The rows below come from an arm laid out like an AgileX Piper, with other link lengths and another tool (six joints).
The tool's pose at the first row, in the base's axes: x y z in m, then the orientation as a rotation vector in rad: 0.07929, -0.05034, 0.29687, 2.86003, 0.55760, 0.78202
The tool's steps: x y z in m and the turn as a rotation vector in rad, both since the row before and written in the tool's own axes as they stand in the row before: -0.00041, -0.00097, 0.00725, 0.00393, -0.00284, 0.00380; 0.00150, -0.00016, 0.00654, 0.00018, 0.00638, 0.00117; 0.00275, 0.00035, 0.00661, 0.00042, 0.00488, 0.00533; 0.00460, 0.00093, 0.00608, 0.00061, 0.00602, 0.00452; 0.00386, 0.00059, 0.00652, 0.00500, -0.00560, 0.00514; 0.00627, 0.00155, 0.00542, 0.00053, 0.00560, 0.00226; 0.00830, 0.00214, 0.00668, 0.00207, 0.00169, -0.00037; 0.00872, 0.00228, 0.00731, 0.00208, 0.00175, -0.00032; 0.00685, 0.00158, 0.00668, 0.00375, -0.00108, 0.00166; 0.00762, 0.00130, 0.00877, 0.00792, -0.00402, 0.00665; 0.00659, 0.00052, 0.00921, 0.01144, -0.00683, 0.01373; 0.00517, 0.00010, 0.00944, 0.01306, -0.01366, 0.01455
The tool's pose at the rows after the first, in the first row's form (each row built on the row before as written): 0.08237, -0.04976, 0.29025, 2.86616, 0.55413, 0.77820; 0.08685, -0.04917, 0.28529, 2.86542, 0.55337, 0.78779; 0.09255, -0.04857, 0.28099, 2.86731, 0.54678, 0.79578; 0.09965, -0.04781, 0.27817, 2.86865, 0.54153, 0.80533; 0.10631, -0.04702, 0.27459, 2.87713, 0.53651, 0.79761; 0.11460, -0.04624, 0.27325, 2.87735, 0.53426, 0.80622; 0.12535, -0.04529, 0.27197, 2.87862, 0.53611, 0.80860; 0.13681, -0.04430, 0.27040, 2.87991, 0.53791, 0.81108; 0.14623, -0.04331, 0.26833, 2.88441, 0.53758, 0.80958; 0.15726, -0.04177, 0.26478, 2.89592, 0.53227, 0.80423; 0.16744, -0.03986, 0.26016, 2.91480, 0.51861, 0.79542; 0.17642, -0.03805, 0.25451, 2.93710, 0.50392, 0.77623
